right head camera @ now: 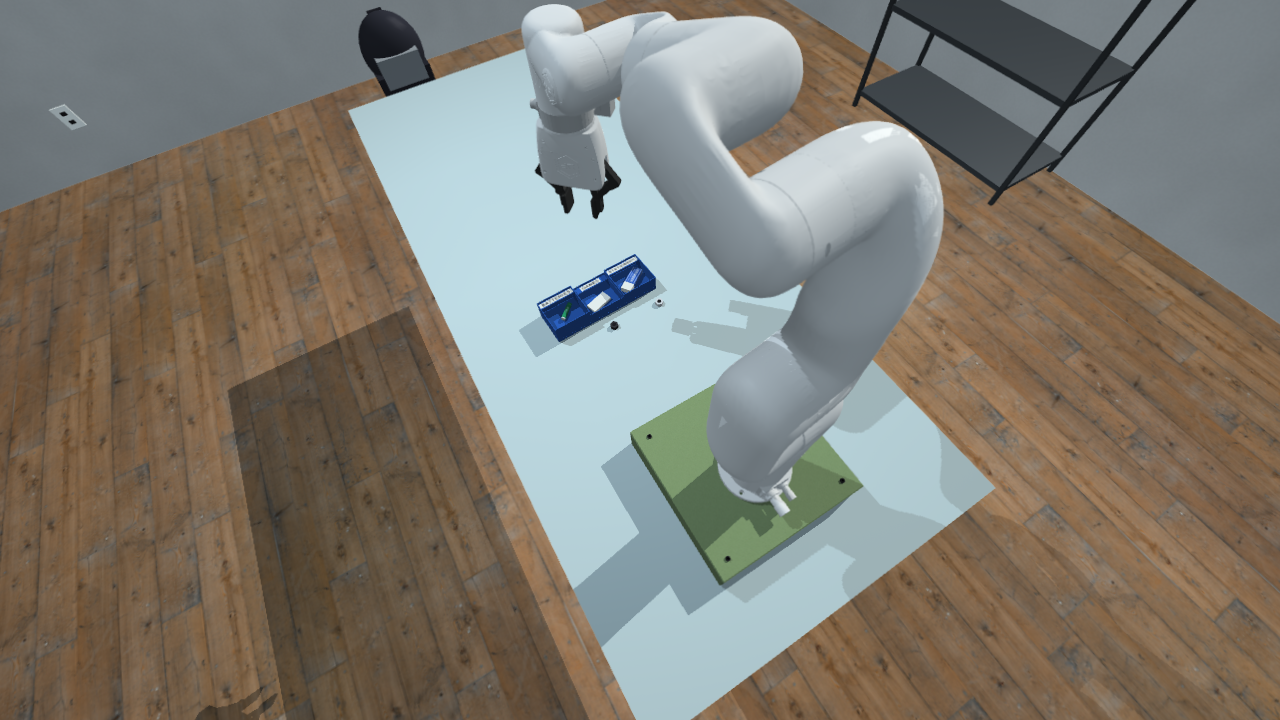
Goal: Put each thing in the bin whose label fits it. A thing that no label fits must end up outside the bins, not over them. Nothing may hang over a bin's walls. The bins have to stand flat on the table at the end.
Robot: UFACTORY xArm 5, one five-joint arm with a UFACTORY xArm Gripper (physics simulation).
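Frame: origin at the arm's base, x right, y ahead, z up, level; millimetres.
Seen in the pictures: gripper, between the fingertips: (583, 210).
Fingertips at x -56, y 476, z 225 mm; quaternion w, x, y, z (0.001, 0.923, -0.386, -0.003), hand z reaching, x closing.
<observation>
Pixels of each thing's top centre, then the offset from my fingertips to it. Level surfaces: height alone.
- green thing, centre of its top: (565, 310) dy +18, dx -74, dz -263 mm
- white block, centre of its top: (598, 301) dy +4, dx -1, dz -267 mm
- small black thing, centre of its top: (614, 324) dy -64, dx +0, dz -272 mm
- small white thing, centre of its top: (659, 301) dy -62, dx +115, dz -272 mm
- pale blue table, height of its surface: dz -281 mm
Three joined blue bins (581, 325) stand flat on the table, with white label strips along their back edges; the left label seems to read "batteries", the others are too small to read surely. A green thing (565, 311) lies in the left bin. A white block (598, 301) lies in the middle bin. A blue and white thing (631, 279) lies in the right bin. A small black thing (614, 325) and a small white thing (659, 303) lie on the table in front of the bins, outside them. My gripper (580, 214) is open and empty, high above the table behind the bins.
My arm rises from a green base plate (739, 547) at the near end of the pale blue table (537, 429). A dark shelf unit (1025, 162) stands on the floor at the right. A black bin-like object (390, 35) stands beyond the table's far left corner.
</observation>
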